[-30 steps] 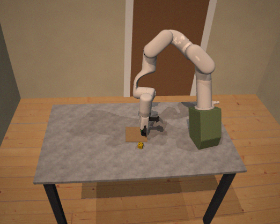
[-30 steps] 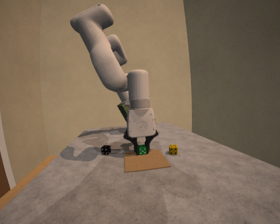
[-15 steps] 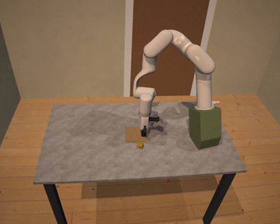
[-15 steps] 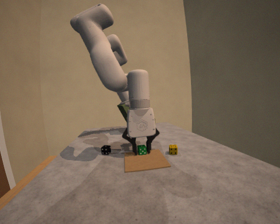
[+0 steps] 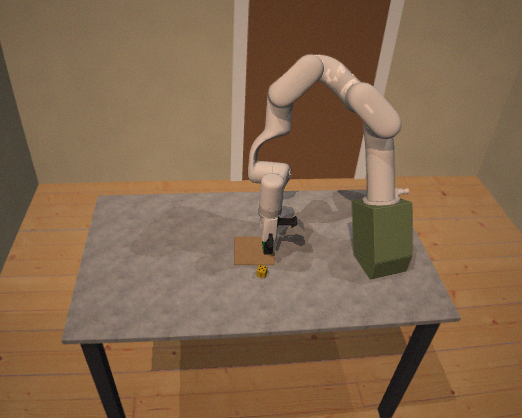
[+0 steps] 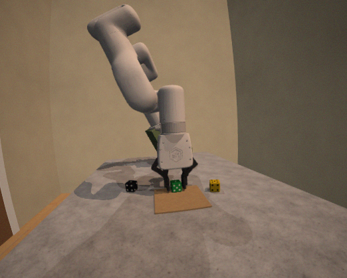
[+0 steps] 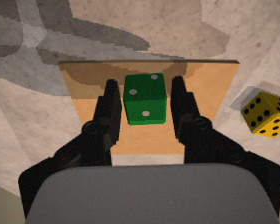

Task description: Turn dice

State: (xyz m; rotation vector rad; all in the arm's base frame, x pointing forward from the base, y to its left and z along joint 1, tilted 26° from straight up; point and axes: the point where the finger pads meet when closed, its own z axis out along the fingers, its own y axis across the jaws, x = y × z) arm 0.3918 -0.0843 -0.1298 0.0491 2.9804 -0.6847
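Right now my hand is 1 cm above the green die. Also, from my hand: tan mat 5 cm ahead, 3 cm below; then yellow die 4 cm ahead, 11 cm to the left, 1 cm below; then black die 5 cm behind, 14 cm to the right, 1 cm below.
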